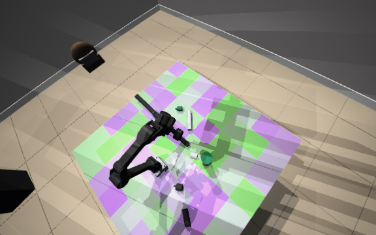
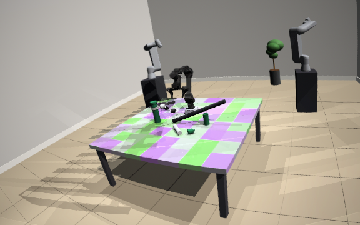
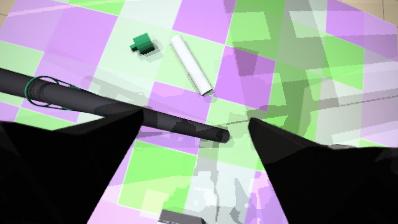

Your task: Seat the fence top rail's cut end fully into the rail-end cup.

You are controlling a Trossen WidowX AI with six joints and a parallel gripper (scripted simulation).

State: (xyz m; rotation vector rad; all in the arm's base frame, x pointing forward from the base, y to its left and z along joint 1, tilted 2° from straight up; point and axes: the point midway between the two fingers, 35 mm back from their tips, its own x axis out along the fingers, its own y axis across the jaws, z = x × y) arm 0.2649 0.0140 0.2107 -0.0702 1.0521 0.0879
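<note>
Now: gripper tip 5 cm past the white rail-end cup, 21 cm to the left of it and 9 cm above it. Also, from my gripper tip: white cylinder (15 cm ahead, 3 cm to the left, 22 cm below); then small green fitting (18 cm ahead, 17 cm to the left, 21 cm below); then short green post (24 cm to the left, 13 cm below).
</note>
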